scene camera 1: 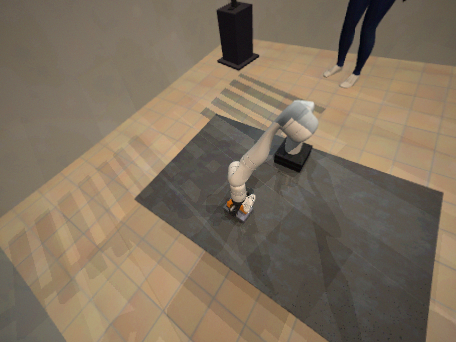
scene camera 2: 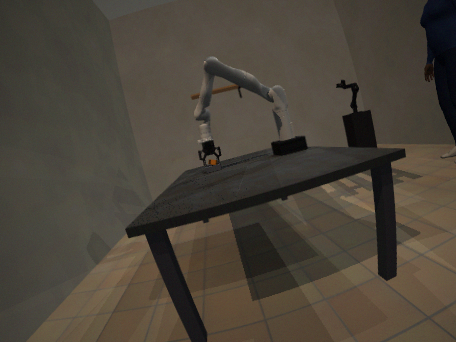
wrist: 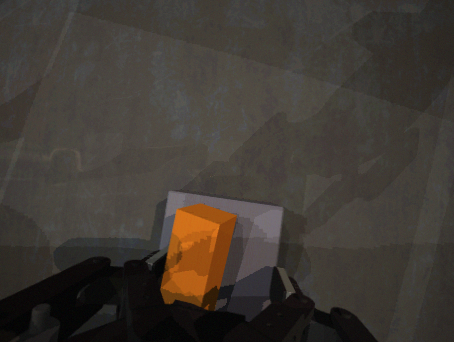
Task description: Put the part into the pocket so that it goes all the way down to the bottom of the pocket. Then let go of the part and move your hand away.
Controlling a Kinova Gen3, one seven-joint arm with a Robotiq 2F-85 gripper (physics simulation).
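Frame: origin at the arm's base, x up, y left, z back, level; millimetres.
Seen in the pictures: gripper, fingertip midpoint: [scene camera 1: 239, 209] [scene camera 2: 212, 165] [wrist: 222, 269]; arm's base, origin of the base link: [scene camera 1: 292, 148] [scene camera 2: 287, 139].
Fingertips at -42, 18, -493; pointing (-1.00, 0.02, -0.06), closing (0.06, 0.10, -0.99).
Pixels of each thing's middle, then the offset from my fingertips to it, as dx, dy, dz. Level surfaces: height alone.
- orange part, body centre: [wrist: 210, 299] [scene camera 1: 238, 206] [scene camera 2: 212, 162] +16, -14, +4
- grey-purple pocket block, body centre: [wrist: 214, 280] [scene camera 1: 238, 208] [scene camera 2: 213, 167] -20, -19, +3
- dark table top, its level: dx -38
The orange part [scene camera 1: 243, 209] [scene camera 2: 213, 162] [wrist: 195, 250] is a block standing at the grey-purple pocket block [scene camera 1: 242, 218] [wrist: 262, 225]. In the wrist view, its top and right side faces show, and it looks tilted. The pocket opening is hidden beneath and behind the part, so its depth in the pocket cannot be told. My gripper [scene camera 1: 237, 206] [scene camera 2: 211, 162] [wrist: 222, 269] is open around the part, low over the pocket block. The left finger is close to the part's left side. The right finger stands apart from the part, near the pocket block's right edge.
The dark table top [scene camera 1: 320, 210] [scene camera 2: 240, 182] carries the arm's black base [scene camera 1: 293, 155] [scene camera 2: 289, 145]. A dark pedestal [scene camera 1: 236, 35] [scene camera 2: 360, 130] and a person [scene camera 1: 364, 35] [scene camera 2: 445, 60] stand beyond the table.
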